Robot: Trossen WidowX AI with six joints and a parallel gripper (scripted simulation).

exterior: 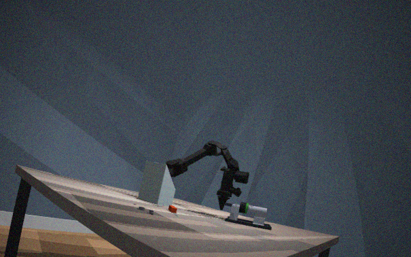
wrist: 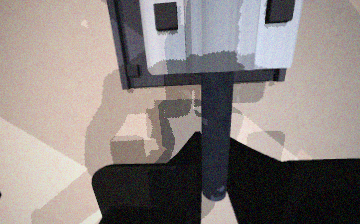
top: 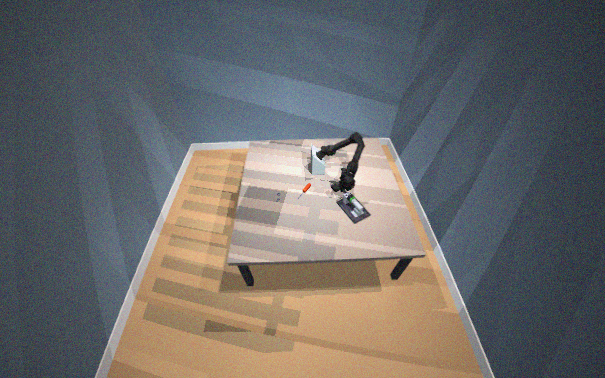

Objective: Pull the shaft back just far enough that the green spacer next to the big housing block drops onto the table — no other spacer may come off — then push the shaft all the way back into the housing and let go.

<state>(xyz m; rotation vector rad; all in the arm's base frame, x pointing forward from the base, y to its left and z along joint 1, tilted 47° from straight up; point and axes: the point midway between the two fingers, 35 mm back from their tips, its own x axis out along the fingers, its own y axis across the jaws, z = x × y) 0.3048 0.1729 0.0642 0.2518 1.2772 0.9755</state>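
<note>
The dark blue shaft lies 60 mm ahead of my gripper tip, 30 mm to the left of it and 30 mm above it. From my gripper tip the other things lie so: green spacer 110 mm ahead, 60 mm to the left, 30 mm above; dark spacer 90 mm ahead, 50 mm to the left, 30 mm above; red-handled screwdriver 40 mm behind, 300 mm to the right, 40 mm below.
</note>
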